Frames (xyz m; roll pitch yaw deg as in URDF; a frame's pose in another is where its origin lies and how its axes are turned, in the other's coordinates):
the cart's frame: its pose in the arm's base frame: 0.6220 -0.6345 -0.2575 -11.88 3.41 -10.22
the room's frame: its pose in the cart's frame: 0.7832 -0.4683 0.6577 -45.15 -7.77 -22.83
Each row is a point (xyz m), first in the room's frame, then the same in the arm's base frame.
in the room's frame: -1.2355 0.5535 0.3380
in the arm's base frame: 0.6673 0.0040 -0.0415
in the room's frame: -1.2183 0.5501 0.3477
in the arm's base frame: 0.6841 0.0014 -0.0308
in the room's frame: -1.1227 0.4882 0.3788
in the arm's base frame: 0.7523 -0.0475 0.0523
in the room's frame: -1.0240 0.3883 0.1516
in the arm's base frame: 0.7151 -0.3111 0.0307
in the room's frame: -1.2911 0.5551 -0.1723
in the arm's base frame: 0.4366 -0.3589 -0.3218
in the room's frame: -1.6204 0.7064 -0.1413
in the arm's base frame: 0.2274 -0.1089 -0.4831
